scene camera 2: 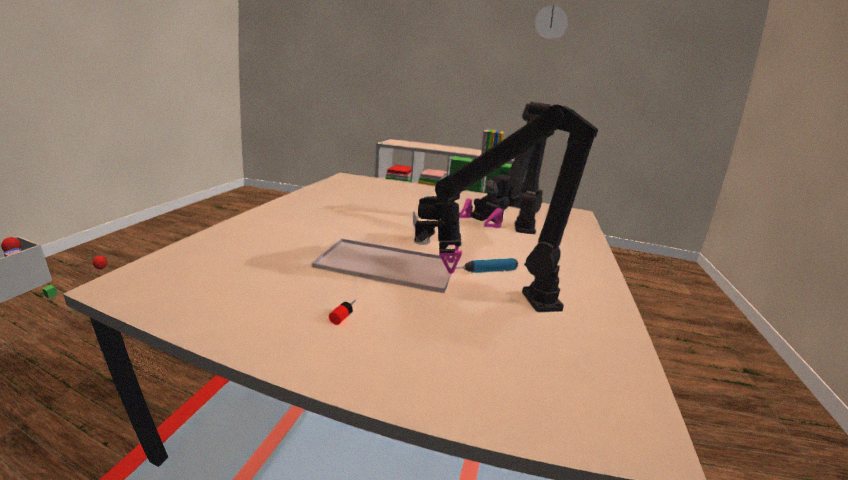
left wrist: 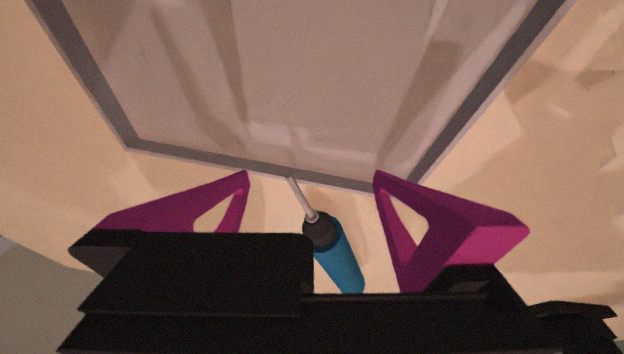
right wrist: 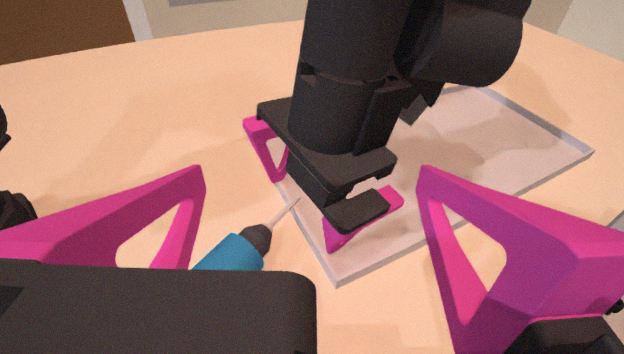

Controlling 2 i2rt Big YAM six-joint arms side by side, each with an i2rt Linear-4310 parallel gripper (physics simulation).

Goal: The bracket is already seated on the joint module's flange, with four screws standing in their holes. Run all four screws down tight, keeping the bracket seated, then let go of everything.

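Places are measured from the left arm's base along level axes (x ahead, y left, z up), in centimetres.
Where they show: left gripper, fingertip midpoint: [scene camera 2: 450, 267] [left wrist: 311, 177] [right wrist: 303, 212]; right gripper, fingertip midpoint: [scene camera 2: 471, 220] [right wrist: 311, 176]; left arm's base, origin of the base link: [scene camera 2: 541, 300]; right arm's base, origin of the base link: [scene camera 2: 524, 228] [left wrist: 558, 308].
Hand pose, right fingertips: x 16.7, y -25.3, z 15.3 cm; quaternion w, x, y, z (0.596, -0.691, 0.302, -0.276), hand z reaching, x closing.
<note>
Each offset is from my right fingertips to the top centre of the thing.
The bracket [scene camera 2: 415, 219] and the joint module [scene camera 2: 421, 240] show as small grey parts in scene camera 2, mostly hidden behind the left arm; the screws cannot be made out. A blue screwdriver @[dx -4.2, dy +6.5, dz -11.2 cm] [scene camera 2: 493, 265] [left wrist: 340, 265] [right wrist: 230, 252] lies on the table, its thin shaft reaching the tray's near rim in the left wrist view. My left gripper [scene camera 2: 451, 261] [left wrist: 311, 177] [right wrist: 303, 212] is open, low over the screwdriver, with the shaft and dark collar between its spread fingers, not gripped. My right gripper [scene camera 2: 477, 217] is open and empty, beyond the left one in scene camera 2.
A shallow grey tray @[dx +26.8, dy +2.0, dz -13.7 cm] [scene camera 2: 380, 278] [left wrist: 225, 161] [right wrist: 380, 263] lies beside the screwdriver's tip. A short red screwdriver @[dx +38.8, dy +30.7, dz -11.9 cm] [scene camera 2: 340, 313] lies nearer the table's front edge in scene camera 2. The left arm stands across the right wrist view, above the tray's edge.
</note>
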